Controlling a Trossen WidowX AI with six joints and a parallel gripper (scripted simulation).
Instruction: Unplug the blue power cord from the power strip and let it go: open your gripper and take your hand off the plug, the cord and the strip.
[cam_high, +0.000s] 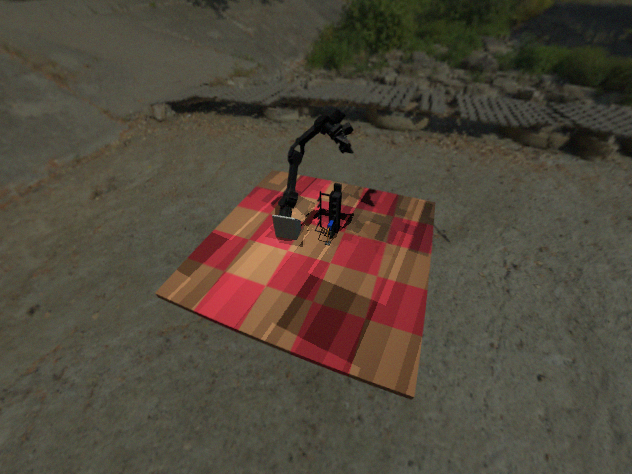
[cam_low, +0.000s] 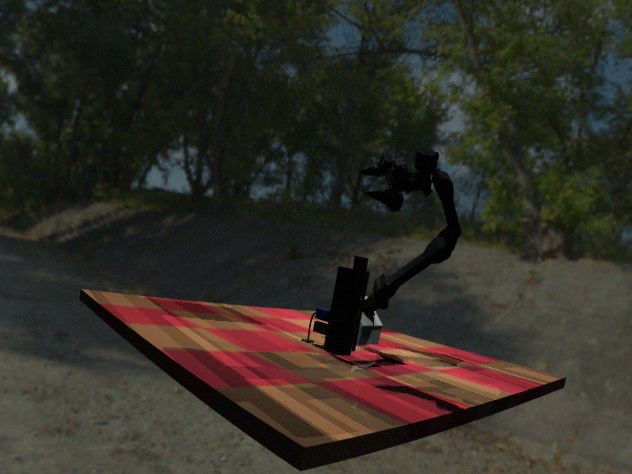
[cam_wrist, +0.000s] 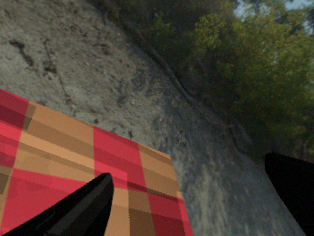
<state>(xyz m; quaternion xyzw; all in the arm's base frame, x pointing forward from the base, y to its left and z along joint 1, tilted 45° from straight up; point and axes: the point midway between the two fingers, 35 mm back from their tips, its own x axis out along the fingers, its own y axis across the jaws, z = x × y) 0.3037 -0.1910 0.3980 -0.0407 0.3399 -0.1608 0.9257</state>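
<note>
My gripper tip is 7 cm past the blue plug, 9 cm to the left of it and 41 cm above it.
</note>
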